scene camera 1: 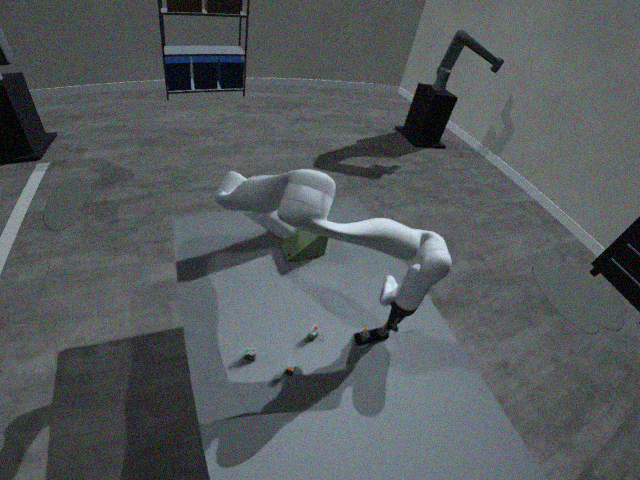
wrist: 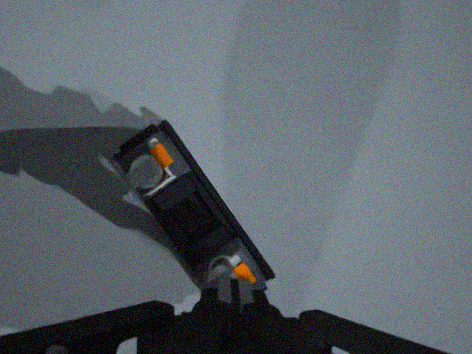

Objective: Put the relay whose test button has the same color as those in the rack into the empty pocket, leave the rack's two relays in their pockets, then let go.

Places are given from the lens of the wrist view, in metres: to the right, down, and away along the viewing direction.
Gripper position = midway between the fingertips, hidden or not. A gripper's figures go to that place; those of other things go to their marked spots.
my gripper [wrist: 232, 299]: 0.00, 0.06, 0.16
orange-button relay [wrist: 234, 260]: 0.00, 0.04, 0.16
black rack [wrist: 194, 216]: -0.02, 0.02, 0.21
The marked spots on the black rack and the orange-button relay are 0.05 m apart.
